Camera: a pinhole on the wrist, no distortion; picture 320 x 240 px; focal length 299.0 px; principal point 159.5 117.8 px. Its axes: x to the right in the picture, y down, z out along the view. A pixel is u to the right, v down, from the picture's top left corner.
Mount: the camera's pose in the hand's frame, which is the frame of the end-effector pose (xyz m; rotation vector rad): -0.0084 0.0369 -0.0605 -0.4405 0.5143 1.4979
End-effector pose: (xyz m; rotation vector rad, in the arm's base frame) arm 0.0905 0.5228 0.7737 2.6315 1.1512 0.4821
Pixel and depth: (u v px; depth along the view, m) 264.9 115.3 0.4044
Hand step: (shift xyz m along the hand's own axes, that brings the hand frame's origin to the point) 0.0158 0.3853 0.1883
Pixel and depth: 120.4 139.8 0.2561
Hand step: -0.0145 0.1569 0.1689
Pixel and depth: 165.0 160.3 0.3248
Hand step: -0.0382 0.2294 0.2035
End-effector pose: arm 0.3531 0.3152 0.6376 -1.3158 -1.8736 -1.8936
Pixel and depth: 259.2 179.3 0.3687
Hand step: -0.0652 0.3513 0.1734
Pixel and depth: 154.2 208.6 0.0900
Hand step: -0.0312 0.0881 0.0151
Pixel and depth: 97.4 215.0 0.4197
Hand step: -0.1240 0.2104 0.3381
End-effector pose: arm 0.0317 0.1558 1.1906 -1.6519 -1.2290 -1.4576
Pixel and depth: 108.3 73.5 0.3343
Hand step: 0.0576 0.1800 0.2439
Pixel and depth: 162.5 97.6 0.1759
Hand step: 0.0123 0.1388 0.0819
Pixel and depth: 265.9 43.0 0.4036
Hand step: 0.1132 0.3826 0.1833
